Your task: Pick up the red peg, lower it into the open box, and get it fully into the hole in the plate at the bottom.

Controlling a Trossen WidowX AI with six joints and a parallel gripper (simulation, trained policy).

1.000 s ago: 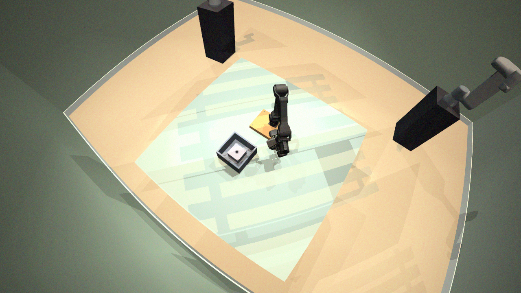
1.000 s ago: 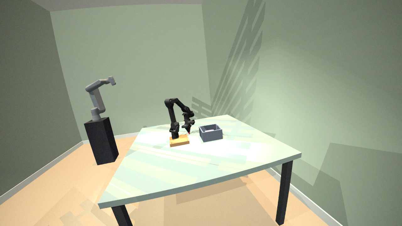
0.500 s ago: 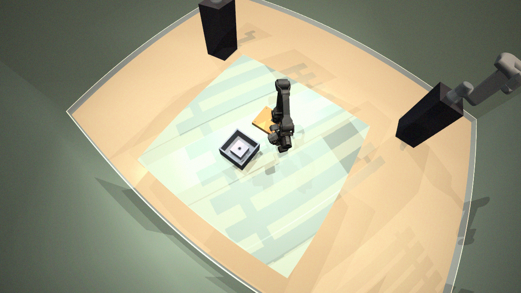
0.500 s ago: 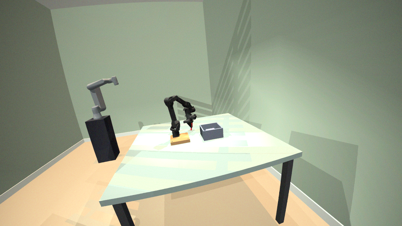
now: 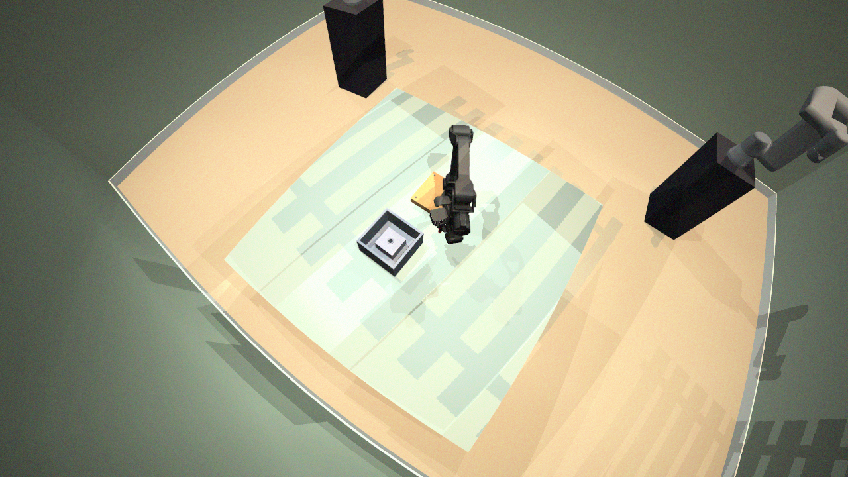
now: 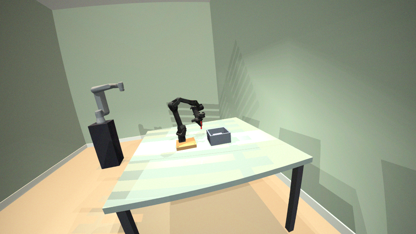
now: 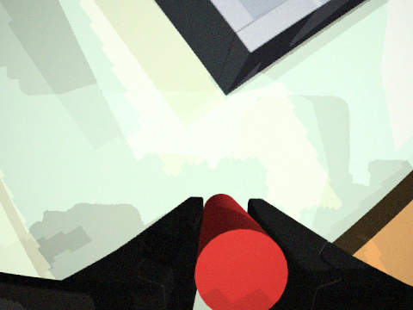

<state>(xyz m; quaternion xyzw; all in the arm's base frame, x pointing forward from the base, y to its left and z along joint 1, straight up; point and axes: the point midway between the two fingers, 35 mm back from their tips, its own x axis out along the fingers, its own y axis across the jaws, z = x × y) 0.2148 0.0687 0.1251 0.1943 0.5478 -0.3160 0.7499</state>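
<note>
The grey box is 15 cm to the right of my gripper tip, 12 cm ahead of it and 10 cm below it. Also, from my gripper tip: red peg (1 cm above).
</note>
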